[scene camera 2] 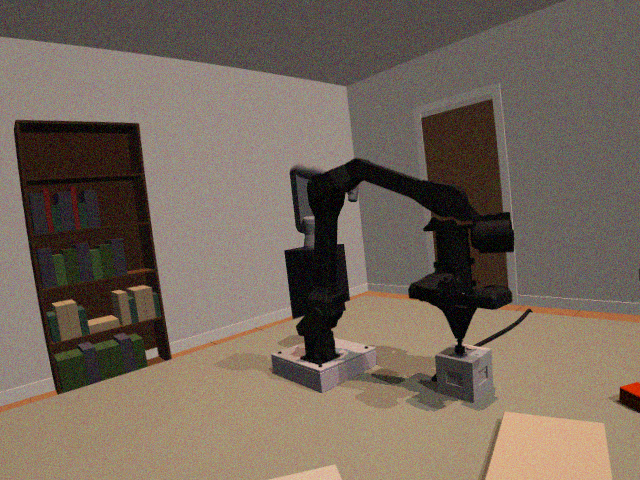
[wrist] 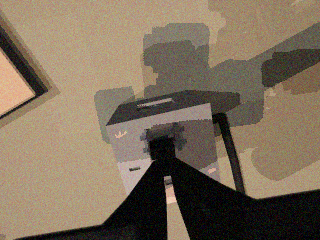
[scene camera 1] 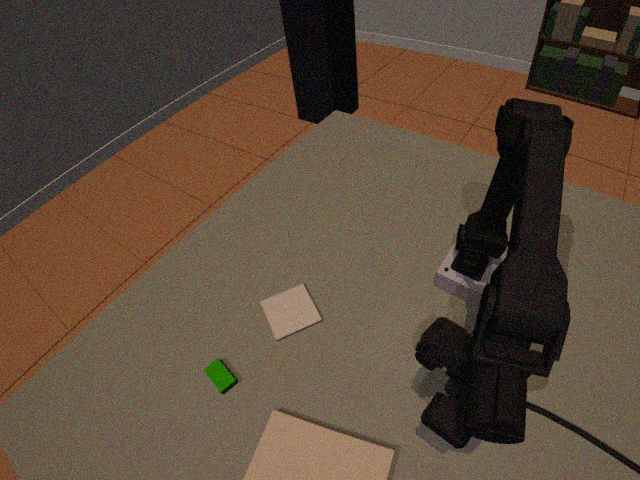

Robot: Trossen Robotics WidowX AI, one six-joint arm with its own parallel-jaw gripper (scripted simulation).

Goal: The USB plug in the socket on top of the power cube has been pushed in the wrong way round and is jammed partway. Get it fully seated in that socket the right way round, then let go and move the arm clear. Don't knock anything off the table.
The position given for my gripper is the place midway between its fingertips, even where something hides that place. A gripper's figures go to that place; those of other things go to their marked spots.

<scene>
My gripper (wrist: 165, 166): 11 cm from the lens. A grey power cube (wrist: 129, 121): 14 cm from the lens.
</scene>
